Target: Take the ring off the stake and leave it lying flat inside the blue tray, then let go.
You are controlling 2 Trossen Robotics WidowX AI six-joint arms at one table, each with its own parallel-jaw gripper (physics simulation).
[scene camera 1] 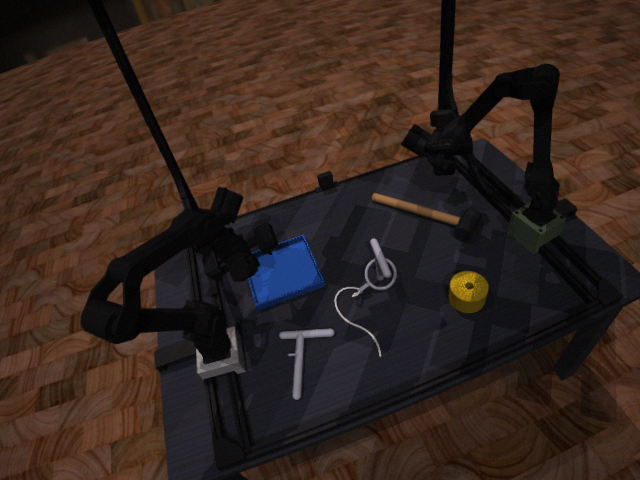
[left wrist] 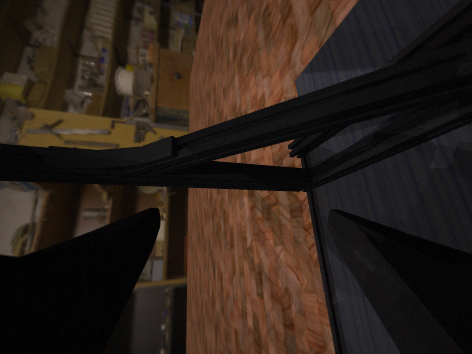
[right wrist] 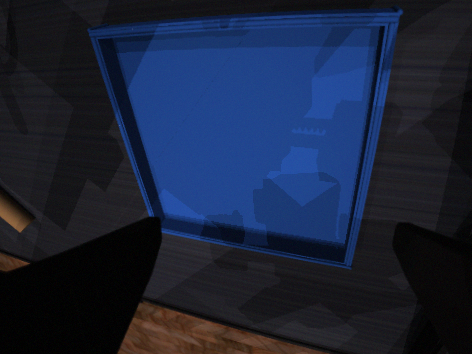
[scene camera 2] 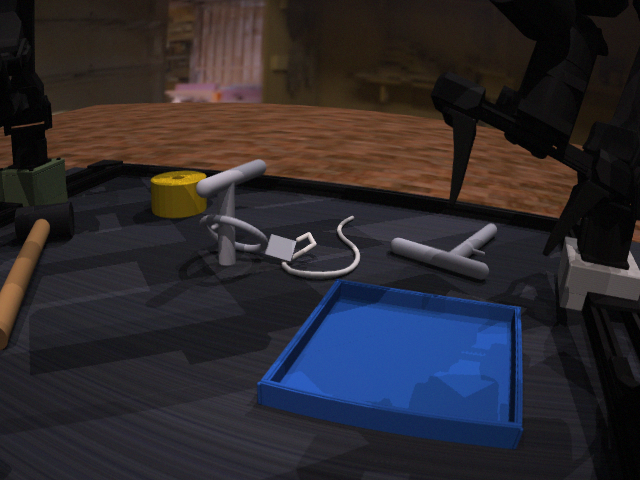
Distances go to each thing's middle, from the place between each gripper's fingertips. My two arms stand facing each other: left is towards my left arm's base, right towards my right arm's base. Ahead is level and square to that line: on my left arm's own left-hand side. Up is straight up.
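The blue tray [scene camera 2: 410,363] is 100 mm below my right hand, 60 mm to the left of it and 30 mm behind it. The T-shaped piece [scene camera 2: 456,260] is 250 mm ahead of that right hand, 110 mm below it and 50 mm to the left of it. Still counting from my right hand, I find the grey stake [scene camera 2: 223,184] 290 mm to the left, 120 mm ahead and 90 mm below, and the wooden-handled hammer [scene camera 2: 34,224] 510 mm to the left, 40 mm behind and 90 mm below.
From my left hand, the wooden-handled hammer is 14 cm to the right, 14 cm ahead and 14 cm below. The yellow cylinder [scene camera 2: 173,194] is 20 cm to the right of my left hand, 44 cm ahead of it and 14 cm below it. The grey stake is 37 cm to the right of the same left hand, 30 cm ahead of it and 14 cm below it, whereas the blue tray is 60 cm to the right of it, 15 cm ahead of it and 15 cm below it.
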